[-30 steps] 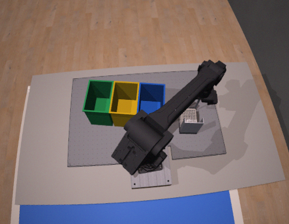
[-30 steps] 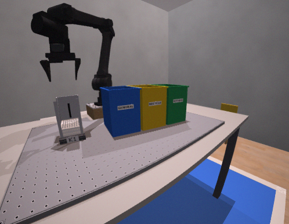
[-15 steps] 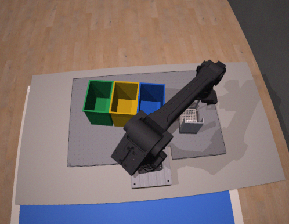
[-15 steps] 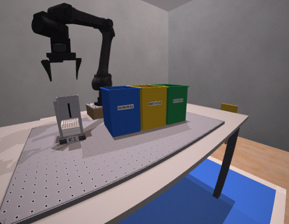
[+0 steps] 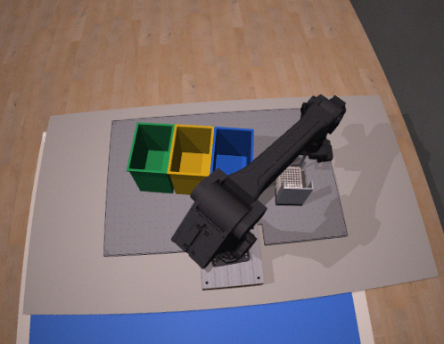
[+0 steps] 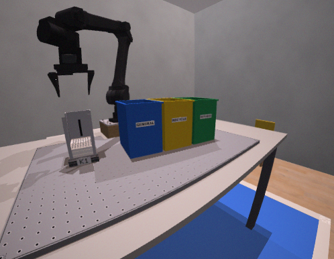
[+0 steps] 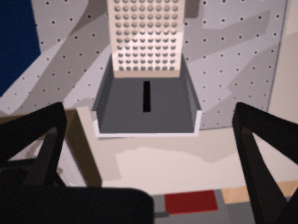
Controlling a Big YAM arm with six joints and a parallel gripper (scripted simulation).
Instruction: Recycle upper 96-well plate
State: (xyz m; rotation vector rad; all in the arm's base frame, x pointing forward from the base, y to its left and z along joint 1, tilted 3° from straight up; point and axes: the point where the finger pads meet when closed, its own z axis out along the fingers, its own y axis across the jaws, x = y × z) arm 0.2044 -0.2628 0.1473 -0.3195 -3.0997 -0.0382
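The 96-well plate lies 18 cm below my hand. The rest, counted from my hand: blue general bin (20 cm to the left, 13 cm below, 8 cm ahead); then green bin (45 cm to the left, 14 cm ahead, 13 cm below); then yellow recycle bin (32 cm to the left, 13 cm below, 11 cm ahead).
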